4 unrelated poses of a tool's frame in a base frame.
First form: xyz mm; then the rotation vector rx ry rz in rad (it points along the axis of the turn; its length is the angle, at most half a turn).
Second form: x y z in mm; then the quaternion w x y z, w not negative. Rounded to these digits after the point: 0 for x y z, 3 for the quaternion.
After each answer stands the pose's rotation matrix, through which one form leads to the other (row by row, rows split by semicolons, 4 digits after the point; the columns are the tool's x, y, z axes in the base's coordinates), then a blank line. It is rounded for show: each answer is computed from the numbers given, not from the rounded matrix.
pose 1, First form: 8 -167 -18 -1.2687 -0.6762 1.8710
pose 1, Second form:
8 -167 -18 0.381 -0.497 -0.265 0.733
-0.2153 -0.2954 -0.9308; 0.8222 -0.5691 -0.0095; -0.5269 -0.7674 0.3654

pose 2, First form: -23 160 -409 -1.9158 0.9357 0.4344
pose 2, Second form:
-23 160 -409 0.464 -0.780 0.381 0.177
0.6474 -0.7582 0.0779; -0.4298 -0.2787 0.8588; -0.6294 -0.5894 -0.5063

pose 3, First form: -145 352 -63 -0.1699 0.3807 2.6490
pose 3, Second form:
-145 352 -63 0.228 -0.062 0.138 0.962
-0.8884 -0.4556 -0.0556; 0.4215 -0.8578 0.2940; -0.1817 0.2378 0.9542

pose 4, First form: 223 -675 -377 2.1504 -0.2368 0.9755
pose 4, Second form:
223 -675 -377 0.375 0.840 -0.093 0.381
0.6924 -0.4411 0.5709; 0.1303 -0.7019 -0.7003; 0.7096 0.5593 -0.4285

